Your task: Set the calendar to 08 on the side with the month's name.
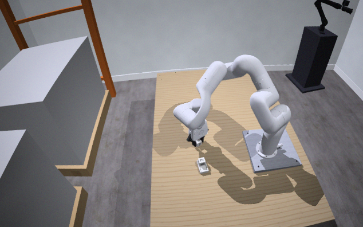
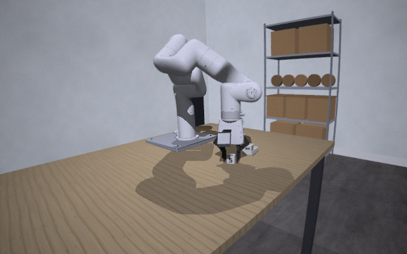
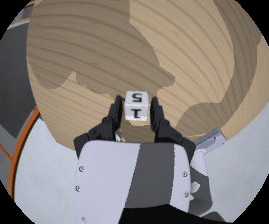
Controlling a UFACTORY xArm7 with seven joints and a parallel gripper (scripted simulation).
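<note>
The white digit cube is 1 cm below my hand. From my hand the other things lie so: white tray 2 cm ahead, 16 cm to the left, 2 cm below.
</note>
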